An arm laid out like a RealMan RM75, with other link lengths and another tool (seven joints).
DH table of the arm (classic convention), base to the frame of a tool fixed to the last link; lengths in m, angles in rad. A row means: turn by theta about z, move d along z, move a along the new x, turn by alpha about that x. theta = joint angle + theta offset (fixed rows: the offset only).
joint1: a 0, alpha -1.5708, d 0.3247, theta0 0
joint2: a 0, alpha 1.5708, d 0, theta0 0
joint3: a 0, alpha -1.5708, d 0.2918, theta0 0
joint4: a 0, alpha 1.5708, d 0, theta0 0
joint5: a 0, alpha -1.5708, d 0.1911, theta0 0
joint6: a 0, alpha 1.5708, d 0, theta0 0
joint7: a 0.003, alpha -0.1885, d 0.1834, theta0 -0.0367
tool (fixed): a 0, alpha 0, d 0.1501, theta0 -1.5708
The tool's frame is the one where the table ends.
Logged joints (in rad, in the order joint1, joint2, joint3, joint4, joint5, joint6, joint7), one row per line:
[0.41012, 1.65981, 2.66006, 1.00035, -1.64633, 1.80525, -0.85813]
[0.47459, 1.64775, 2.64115, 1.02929, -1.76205, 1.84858, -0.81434]
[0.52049, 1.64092, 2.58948, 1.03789, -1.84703, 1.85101, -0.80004]
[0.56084, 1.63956, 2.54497, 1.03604, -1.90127, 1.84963, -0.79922]
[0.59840, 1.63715, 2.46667, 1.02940, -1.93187, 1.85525, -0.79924]
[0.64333, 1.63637, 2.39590, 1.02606, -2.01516, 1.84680, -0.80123]
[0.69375, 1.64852, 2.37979, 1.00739, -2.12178, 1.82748, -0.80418]
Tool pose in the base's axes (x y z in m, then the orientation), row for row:
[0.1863, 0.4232, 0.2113, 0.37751, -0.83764, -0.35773, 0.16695]
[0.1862, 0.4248, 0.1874, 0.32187, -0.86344, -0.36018, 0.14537]
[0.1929, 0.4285, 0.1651, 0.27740, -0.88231, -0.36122, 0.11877]
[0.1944, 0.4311, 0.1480, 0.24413, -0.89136, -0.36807, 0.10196]
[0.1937, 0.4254, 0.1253, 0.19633, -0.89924, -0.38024, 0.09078]
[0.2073, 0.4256, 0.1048, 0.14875, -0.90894, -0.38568, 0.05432]
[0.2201, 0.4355, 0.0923, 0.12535, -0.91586, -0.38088, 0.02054]
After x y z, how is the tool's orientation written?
As a quaternion, w x y z.
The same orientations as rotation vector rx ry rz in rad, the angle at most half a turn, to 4 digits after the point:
[-2.1415, -0.9146, 0.4268]
[-2.2673, -0.9458, 0.3817]
[-2.3688, -0.9698, 0.3189]
[-2.4343, -1.0052, 0.2785]
[-2.5187, -1.0650, 0.2543]
[-2.6132, -1.1088, 0.1562]
[-2.6681, -1.1096, 0.0598]

